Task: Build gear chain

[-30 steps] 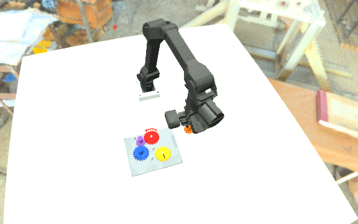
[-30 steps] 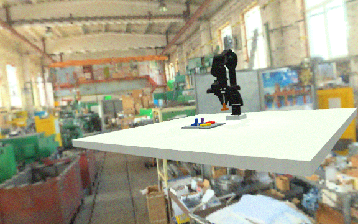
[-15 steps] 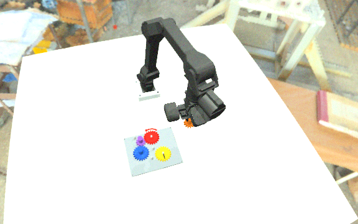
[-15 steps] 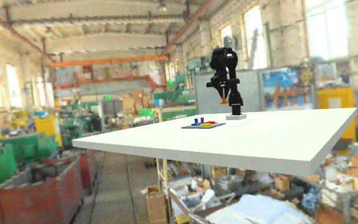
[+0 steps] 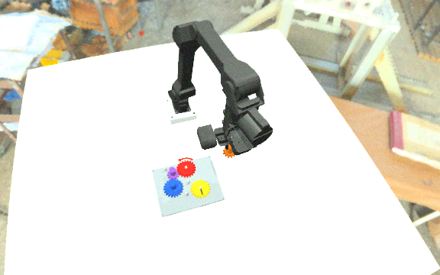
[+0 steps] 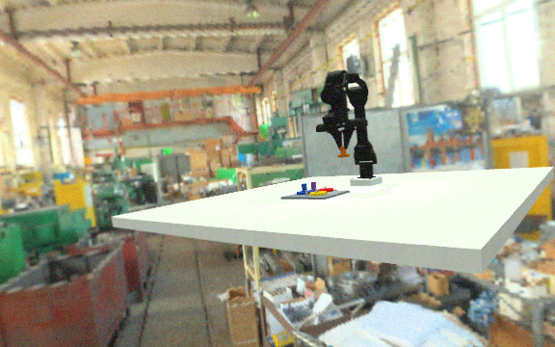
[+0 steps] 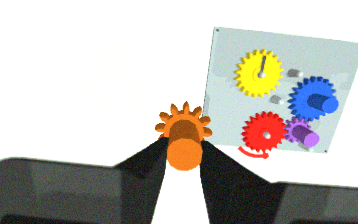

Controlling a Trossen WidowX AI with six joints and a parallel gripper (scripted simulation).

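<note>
Now: the blue gear 1 cm ahead of my gripper tip, 19 cm to the right of it and 14 cm below it. Round my gripper tip: orange gear (1 cm below); red gear (5 cm behind, 13 cm to the right, 15 cm below); yellow gear (4 cm ahead, 10 cm to the right, 15 cm below).
</note>
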